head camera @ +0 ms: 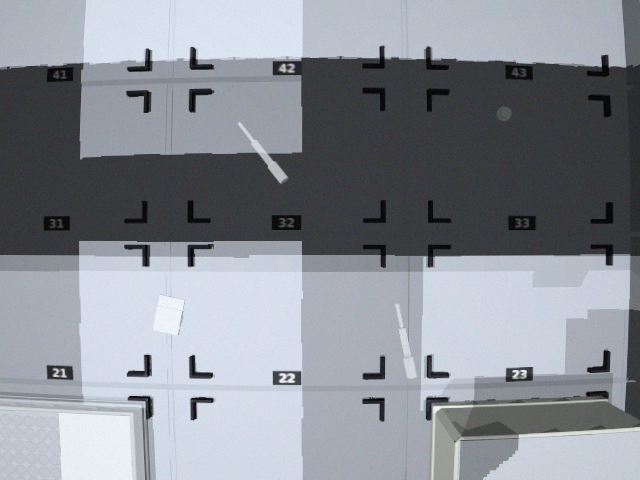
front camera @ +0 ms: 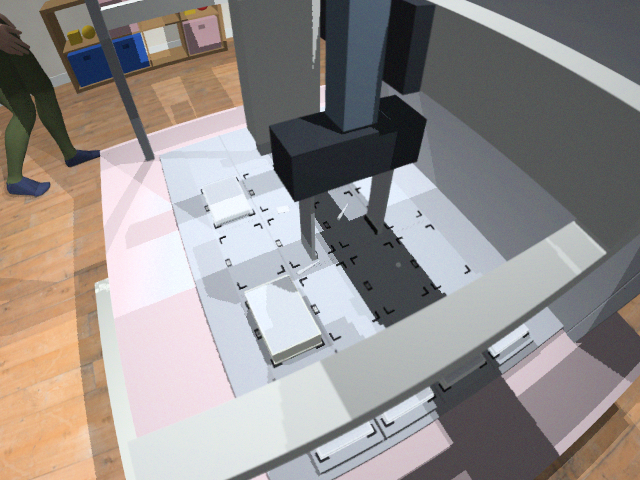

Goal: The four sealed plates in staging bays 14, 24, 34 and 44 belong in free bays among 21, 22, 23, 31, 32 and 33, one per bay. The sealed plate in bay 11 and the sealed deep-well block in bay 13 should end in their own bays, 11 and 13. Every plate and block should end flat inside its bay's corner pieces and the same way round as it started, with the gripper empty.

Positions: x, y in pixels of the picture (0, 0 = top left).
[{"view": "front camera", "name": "gripper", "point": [342, 237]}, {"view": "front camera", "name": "sealed plate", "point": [360, 432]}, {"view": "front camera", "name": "sealed plate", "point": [226, 201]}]
